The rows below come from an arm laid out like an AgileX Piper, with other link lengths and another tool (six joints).
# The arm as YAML. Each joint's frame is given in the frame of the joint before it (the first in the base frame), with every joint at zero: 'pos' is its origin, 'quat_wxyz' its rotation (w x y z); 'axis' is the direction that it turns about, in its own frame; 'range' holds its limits. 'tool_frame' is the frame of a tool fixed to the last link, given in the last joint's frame.
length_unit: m
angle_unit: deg
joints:
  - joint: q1
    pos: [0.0, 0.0, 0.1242]
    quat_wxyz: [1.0, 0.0, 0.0, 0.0]
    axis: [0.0, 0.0, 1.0]
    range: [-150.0, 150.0]
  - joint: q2
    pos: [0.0, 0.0, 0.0]
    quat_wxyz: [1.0, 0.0, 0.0, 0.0]
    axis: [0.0, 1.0, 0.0]
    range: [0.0, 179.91]
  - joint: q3
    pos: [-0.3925, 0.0, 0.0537]
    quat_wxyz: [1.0, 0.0, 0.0, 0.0]
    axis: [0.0, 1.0, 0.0]
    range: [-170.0, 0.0]
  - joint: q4
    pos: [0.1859, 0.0, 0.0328]
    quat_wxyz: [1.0, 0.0, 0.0, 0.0]
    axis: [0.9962, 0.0, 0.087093]
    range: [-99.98, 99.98]
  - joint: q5
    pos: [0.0, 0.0, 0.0]
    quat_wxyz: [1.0, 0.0, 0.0, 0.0]
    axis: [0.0, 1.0, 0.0]
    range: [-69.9, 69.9]
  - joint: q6
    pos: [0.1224, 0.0, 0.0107]
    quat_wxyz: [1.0, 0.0, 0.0, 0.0]
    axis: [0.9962, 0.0, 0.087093]
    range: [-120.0, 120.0]
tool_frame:
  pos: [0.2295, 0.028, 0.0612]
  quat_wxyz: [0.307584, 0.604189, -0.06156, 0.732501]
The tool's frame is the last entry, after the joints.
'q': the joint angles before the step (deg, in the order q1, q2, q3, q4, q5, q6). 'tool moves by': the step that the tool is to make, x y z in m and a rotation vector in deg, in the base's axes. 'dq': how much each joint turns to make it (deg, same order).
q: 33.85, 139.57, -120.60, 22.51, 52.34, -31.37
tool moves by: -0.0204, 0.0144, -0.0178, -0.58, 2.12, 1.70
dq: 1.63, 1.80, -0.86, 0.53, 1.14, 0.26
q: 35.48, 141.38, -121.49, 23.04, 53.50, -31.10
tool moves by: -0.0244, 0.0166, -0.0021, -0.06, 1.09, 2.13
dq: 2.07, 0.14, -0.03, 0.48, 0.82, 0.15
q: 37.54, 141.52, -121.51, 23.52, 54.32, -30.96
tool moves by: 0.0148, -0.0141, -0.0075, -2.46, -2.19, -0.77
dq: -0.15, 0.00, -0.02, -3.93, -0.74, 1.56
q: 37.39, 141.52, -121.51, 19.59, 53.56, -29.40
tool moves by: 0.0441, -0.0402, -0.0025, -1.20, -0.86, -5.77
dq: -3.76, -0.09, 0.02, -2.57, -0.66, 2.79
